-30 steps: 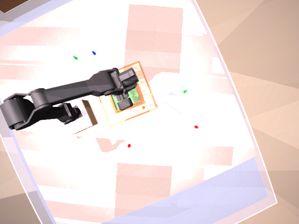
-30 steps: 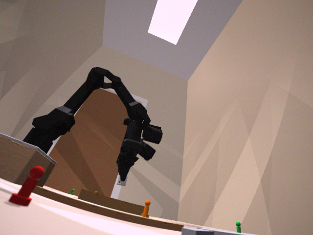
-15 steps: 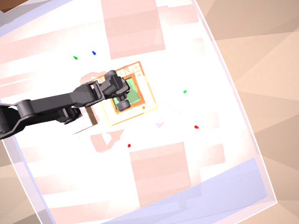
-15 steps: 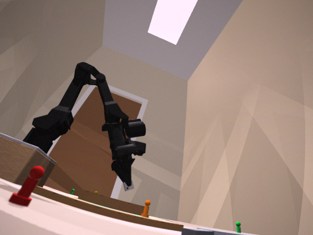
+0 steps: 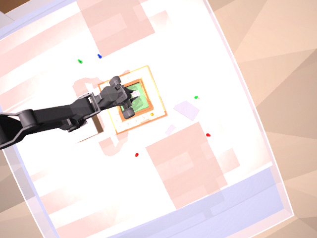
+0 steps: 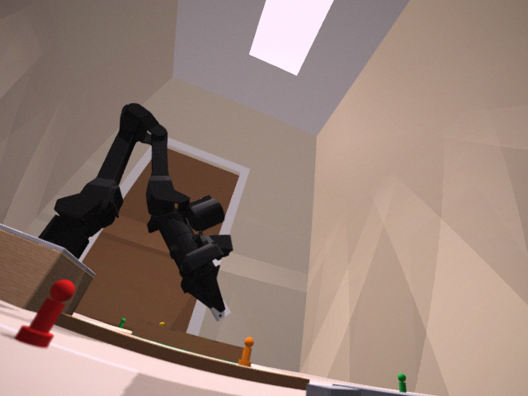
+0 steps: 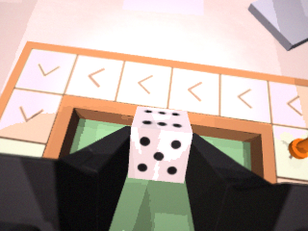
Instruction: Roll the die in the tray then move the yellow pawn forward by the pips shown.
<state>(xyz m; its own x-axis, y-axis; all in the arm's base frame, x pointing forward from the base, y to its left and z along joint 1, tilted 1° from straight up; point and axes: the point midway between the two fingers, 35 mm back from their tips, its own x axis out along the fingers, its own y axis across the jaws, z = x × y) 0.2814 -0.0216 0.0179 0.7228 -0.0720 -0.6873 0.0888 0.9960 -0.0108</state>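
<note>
The white die is right at my gripper tip. From my gripper tip the other things lie so: orange pawn: 20 mm ahead, 120 mm to the right, 60 mm below; then yellow pawn: 90 mm behind, 120 mm to the left, 60 mm below; then green tray: 40 mm behind, 80 mm below.
</note>
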